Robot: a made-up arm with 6 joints.
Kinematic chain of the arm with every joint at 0, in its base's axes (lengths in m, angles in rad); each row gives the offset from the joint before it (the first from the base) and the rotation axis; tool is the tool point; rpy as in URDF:
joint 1: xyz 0 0 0.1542 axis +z
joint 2: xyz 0 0 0 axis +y
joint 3: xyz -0.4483 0 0.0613 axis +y
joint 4: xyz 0.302 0 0.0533 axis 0.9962 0 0.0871
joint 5: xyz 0 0 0 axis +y
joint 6: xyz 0.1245 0 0.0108 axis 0.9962 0 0.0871
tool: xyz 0 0 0 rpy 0 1.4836 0
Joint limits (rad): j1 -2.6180..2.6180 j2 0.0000..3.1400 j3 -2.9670..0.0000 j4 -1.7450..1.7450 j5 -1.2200..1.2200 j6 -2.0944..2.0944
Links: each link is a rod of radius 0.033 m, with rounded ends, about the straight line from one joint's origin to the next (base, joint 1, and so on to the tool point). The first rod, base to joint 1, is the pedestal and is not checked.
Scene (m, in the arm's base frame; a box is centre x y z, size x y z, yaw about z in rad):
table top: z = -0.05
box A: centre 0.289 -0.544 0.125 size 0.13 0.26 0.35 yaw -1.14
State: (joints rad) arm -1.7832 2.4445 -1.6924 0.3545 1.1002 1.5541
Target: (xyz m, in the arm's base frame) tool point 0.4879 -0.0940 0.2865
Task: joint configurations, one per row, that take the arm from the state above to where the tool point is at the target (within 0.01 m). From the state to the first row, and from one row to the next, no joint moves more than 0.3 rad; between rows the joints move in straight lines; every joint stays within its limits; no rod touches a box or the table.
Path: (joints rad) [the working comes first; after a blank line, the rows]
Joints at the target: -0.3199 1.9957 -1.3278 0.5788 1.2200 1.5541
Straight joint move there: touches box A.

1: -1.6142 2.2531 -1.5281 0.1358 1.0702 1.4102
2: -1.4452 2.0617 -1.3638 -0.0828 1.0401 1.2662
3: -1.2762 1.8703 -1.1996 -0.3015 1.0101 1.1223
4: -1.0371 1.9017 -1.2316 -0.0814 1.0626 1.2303
5: -0.7980 1.9330 -1.2637 0.1386 1.1151 1.3382
6: -0.5590 1.9644 -1.2958 0.3587 1.1675 1.4462
7: -0.3199 1.9957 -1.3278 0.5788 1.2200 1.5541

